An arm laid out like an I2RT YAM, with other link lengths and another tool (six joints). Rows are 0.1 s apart.
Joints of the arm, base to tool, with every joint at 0 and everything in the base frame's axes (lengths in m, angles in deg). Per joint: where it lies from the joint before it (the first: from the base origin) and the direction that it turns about. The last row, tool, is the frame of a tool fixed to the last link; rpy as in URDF.
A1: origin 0 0 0.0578 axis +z
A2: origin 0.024 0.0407 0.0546 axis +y
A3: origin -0.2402 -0.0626 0 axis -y
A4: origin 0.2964 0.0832 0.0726 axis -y
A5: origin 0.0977 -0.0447 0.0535 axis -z
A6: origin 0.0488 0 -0.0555 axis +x
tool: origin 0.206 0.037 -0.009 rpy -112.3 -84.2 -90
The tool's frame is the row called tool.
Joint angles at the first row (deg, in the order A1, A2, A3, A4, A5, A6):
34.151, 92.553, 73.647, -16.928, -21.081, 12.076
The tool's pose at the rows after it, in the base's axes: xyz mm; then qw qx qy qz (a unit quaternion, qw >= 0):
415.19, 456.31, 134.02, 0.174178, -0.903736, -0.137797, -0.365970
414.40, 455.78, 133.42, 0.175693, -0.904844, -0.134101, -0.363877
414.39, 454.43, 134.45, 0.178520, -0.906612, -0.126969, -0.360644
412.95, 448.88, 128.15, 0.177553, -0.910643, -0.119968, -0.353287
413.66, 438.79, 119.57, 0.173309, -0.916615, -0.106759, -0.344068
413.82, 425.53, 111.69, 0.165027, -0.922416, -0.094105, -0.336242
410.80, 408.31, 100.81, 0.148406, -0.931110, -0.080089, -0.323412
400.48, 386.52, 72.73, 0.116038, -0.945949, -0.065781, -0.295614
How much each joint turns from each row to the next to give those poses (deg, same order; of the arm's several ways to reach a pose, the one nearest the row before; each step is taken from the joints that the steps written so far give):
0.001, 0.284, -0.154, 0.853, -0.196, 0.197
0.000, -0.284, -0.501, 0.261, 0.000, 0.546
-0.132, -0.416, -0.460, 0.175, -0.066, 0.940
-0.416, -0.677, -1.442, 0.131, -0.132, 0.677
-0.808, -0.938, -1.857, 0.000, 0.132, 0.962
-0.961, -1.444, -1.924, -0.655, 0.394, 0.525
-0.896, -1.924, -1.903, -2.185, 1.071, 0.416
-0.481, -1.485, -2.533, -3.542, 2.207, 0.437

